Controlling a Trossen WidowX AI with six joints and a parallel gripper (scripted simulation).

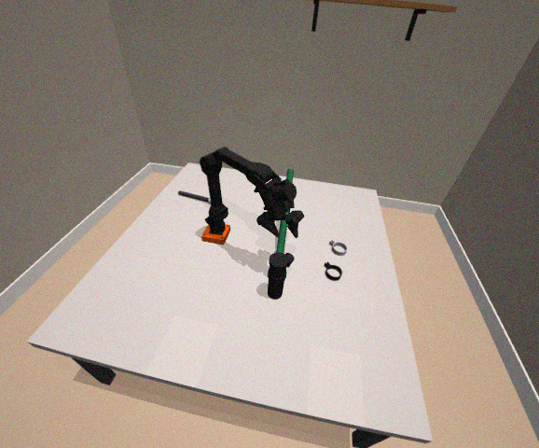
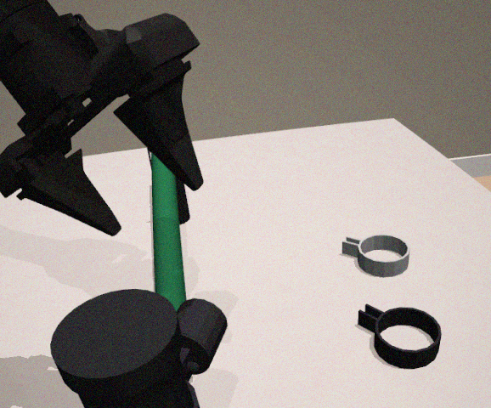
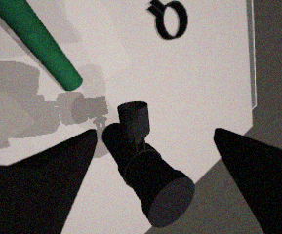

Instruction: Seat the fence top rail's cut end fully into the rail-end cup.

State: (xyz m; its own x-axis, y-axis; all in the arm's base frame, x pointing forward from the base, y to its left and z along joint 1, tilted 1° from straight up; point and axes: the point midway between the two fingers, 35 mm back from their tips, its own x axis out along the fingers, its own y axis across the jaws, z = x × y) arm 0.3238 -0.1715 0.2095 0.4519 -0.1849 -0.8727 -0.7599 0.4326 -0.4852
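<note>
The rail-end cup lies 1 cm ahead of my gripper tip, 4 cm to the right of it and 9 cm below it. Also, from my gripper tip: small post: 2 cm behind, 40 cm to the left, 11 cm below.
</note>
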